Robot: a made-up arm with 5 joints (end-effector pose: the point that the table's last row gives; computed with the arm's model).
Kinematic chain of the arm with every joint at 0, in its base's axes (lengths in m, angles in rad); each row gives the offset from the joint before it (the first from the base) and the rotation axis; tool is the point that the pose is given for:
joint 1: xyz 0 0 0.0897 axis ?
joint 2: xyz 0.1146 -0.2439 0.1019 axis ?
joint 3: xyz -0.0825 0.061 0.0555 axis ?
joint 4: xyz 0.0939 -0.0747 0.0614 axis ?
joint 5: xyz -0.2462 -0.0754 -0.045 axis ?
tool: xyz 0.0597 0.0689 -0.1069
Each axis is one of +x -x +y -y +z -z.
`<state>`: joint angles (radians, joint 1 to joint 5).
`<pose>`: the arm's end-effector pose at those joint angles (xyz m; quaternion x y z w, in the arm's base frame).
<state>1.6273 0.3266 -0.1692 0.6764 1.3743</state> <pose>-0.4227 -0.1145 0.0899 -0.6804 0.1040 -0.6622 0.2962</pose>
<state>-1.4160 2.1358 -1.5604 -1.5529 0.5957</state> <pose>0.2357 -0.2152 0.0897 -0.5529 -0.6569 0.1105 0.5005</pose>
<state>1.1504 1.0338 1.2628 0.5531 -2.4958</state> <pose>-0.1485 0.0312 0.0227 0.0928 -0.9257 0.2799 0.2368</pose>
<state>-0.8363 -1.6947 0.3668 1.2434 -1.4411</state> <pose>0.2118 -0.1007 0.2699 0.3911 0.3413 0.1957 0.8321</pose>
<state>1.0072 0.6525 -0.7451 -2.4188 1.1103</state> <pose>-0.1990 -0.1564 0.5717 -0.2518 0.8294 0.1919 0.4604</pose>
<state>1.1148 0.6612 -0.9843 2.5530 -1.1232</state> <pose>0.0918 -0.1309 0.2730 -0.0557 -0.6703 0.7189 0.1757</pose>
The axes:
joint 1: -z
joint 2: -y
joint 3: -z
joint 4: -y
joint 5: -x

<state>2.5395 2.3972 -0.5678 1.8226 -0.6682</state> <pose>-0.0935 0.0420 0.3055 -0.7293 0.0213 0.5751 0.3700</pose>
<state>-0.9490 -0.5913 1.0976 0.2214 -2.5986</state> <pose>0.1168 -0.1092 0.4704 0.8611 -0.0294 -0.0552 0.5045</pose>
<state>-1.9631 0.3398 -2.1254 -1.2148 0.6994</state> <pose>0.1311 0.2252 0.4531 0.3874 0.6151 -0.5341 0.4317</pose>
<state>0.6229 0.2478 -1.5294 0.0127 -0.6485</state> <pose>-0.1167 -0.2554 0.2031 0.1836 0.0777 0.4330 0.8791</pose>
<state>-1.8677 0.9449 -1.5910 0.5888 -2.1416</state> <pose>0.2498 0.1455 0.2476 0.0817 -0.5352 -0.7374 0.4038</pose>
